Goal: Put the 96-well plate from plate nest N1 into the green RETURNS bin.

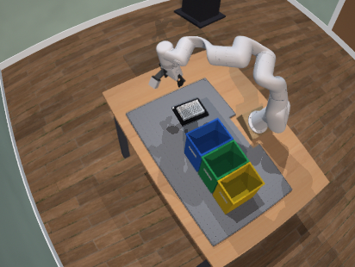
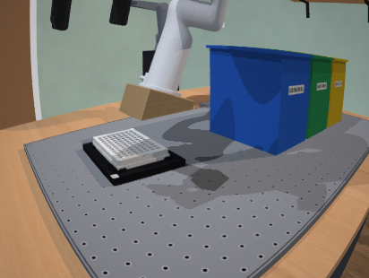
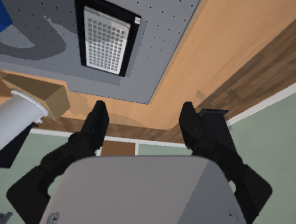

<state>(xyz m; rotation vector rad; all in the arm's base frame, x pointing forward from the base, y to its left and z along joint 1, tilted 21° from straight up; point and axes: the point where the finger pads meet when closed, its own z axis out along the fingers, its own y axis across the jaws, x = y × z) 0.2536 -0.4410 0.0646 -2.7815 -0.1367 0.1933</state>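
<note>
Right now my hand is 50 mm past the white 96-well plate, 90 mm to the right of it and 210 mm above it. Also, from my hand: black plate nest: 50 mm behind, 90 mm to the left, 220 mm below; then blue bin: 70 mm ahead, 330 mm to the left, 140 mm below; then green bin: 100 mm ahead, 460 mm to the left, 140 mm below.
</note>
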